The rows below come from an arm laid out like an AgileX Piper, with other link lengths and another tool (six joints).
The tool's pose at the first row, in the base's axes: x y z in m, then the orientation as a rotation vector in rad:
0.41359, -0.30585, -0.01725, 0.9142, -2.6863, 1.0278
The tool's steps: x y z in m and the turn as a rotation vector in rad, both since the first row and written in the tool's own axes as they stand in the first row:
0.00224, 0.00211, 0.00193, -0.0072, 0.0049, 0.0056
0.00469, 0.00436, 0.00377, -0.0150, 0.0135, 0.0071
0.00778, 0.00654, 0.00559, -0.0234, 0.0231, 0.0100
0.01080, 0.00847, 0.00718, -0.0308, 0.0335, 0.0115
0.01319, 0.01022, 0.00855, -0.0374, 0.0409, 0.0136
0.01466, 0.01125, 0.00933, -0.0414, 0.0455, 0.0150
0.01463, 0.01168, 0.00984, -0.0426, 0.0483, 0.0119
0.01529, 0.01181, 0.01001, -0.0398, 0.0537, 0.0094
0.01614, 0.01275, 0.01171, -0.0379, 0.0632, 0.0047
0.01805, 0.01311, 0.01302, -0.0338, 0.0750, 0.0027
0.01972, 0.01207, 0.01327, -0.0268, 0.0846, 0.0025
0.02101, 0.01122, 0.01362, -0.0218, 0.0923, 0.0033
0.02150, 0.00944, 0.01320, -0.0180, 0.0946, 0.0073
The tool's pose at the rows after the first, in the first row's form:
0.41074, -0.30696, -0.01921, 0.9022, -2.6883, 1.0195
0.40763, -0.30803, -0.02111, 0.8925, -2.6845, 1.0101
0.40404, -0.30945, -0.02276, 0.8802, -2.6809, 1.0004
0.40063, -0.31084, -0.02411, 0.8692, -2.6753, 0.9921
0.39781, -0.31187, -0.02539, 0.8600, -2.6724, 0.9844
0.39610, -0.31250, -0.02611, 0.8541, -2.6706, 0.9798
0.39592, -0.31256, -0.02675, 0.8557, -2.6664, 0.9781
0.39533, -0.31292, -0.02674, 0.8553, -2.6595, 0.9826
0.39426, -0.31388, -0.02830, 0.8544, -2.6479, 0.9861
0.39263, -0.31545, -0.02890, 0.8488, -2.6358, 0.9935
0.39191, -0.31705, -0.02797, 0.8432, -2.6260, 1.0050
0.39139, -0.31841, -0.02735, 0.8374, -2.6190, 1.0134
0.39198, -0.31943, -0.02587, 0.8315, -2.6189, 1.0198

